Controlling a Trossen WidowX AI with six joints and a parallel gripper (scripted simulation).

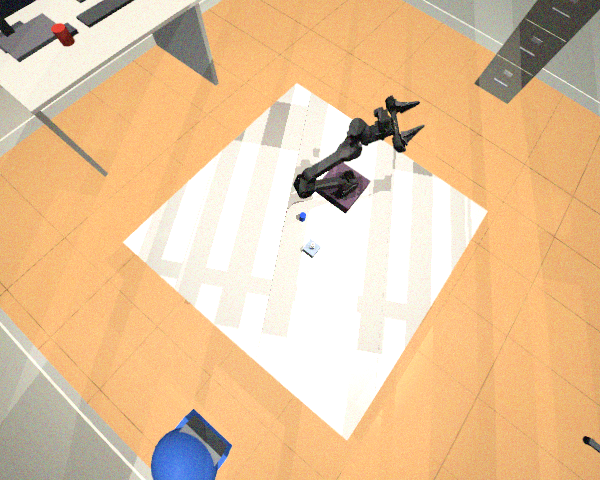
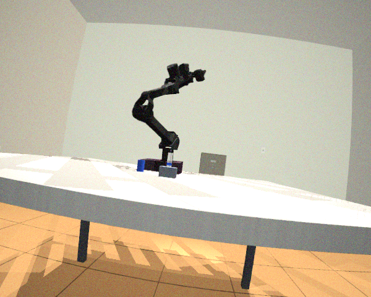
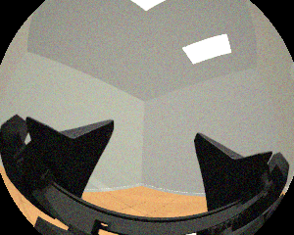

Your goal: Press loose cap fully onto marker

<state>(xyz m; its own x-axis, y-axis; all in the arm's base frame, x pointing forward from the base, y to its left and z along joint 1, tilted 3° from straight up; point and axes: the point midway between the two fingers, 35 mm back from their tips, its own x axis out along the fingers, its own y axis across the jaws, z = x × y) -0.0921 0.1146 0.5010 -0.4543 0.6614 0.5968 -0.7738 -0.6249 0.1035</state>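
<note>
Now: gripper tip 300 mm short of the blue cap, 210 mm to the left of it and 560 mm above it. The rest, counted from my gripper tip: grey holder block 400 mm ahead, 90 mm to the right, 570 mm below.
</note>
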